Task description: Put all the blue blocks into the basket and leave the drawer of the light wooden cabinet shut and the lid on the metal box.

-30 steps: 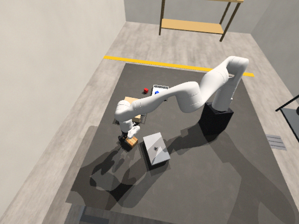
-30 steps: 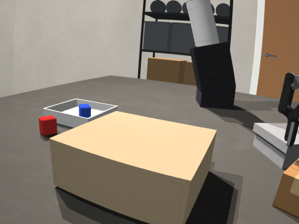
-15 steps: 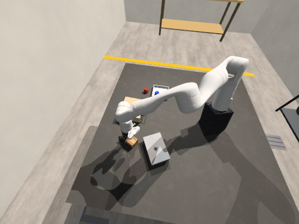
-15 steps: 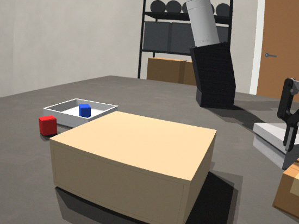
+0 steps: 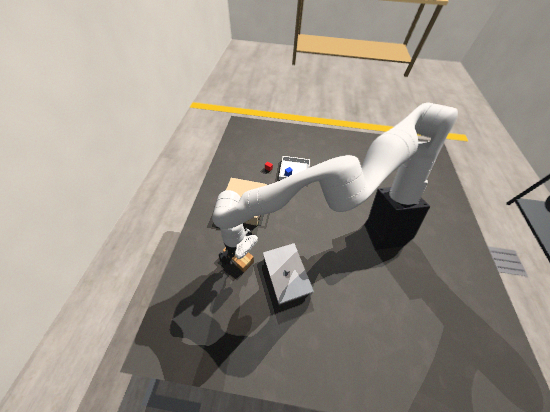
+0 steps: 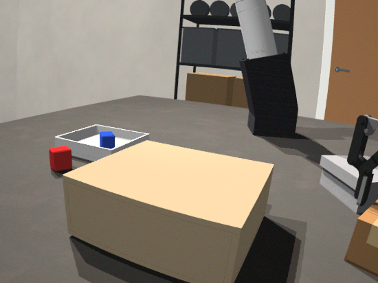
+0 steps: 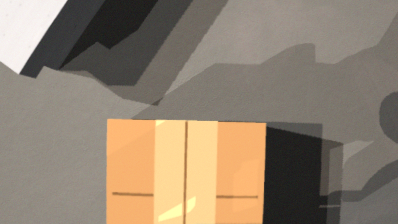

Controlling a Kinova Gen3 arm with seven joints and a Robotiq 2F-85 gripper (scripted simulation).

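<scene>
Now: hand 20 mm above the brown box. From my hand the other things lie so: grey metal box 200 mm behind, 30 mm below; lid 200 mm behind, 10 mm below; drawer 240 mm to the right, 60 mm ahead, 20 mm below.
</scene>
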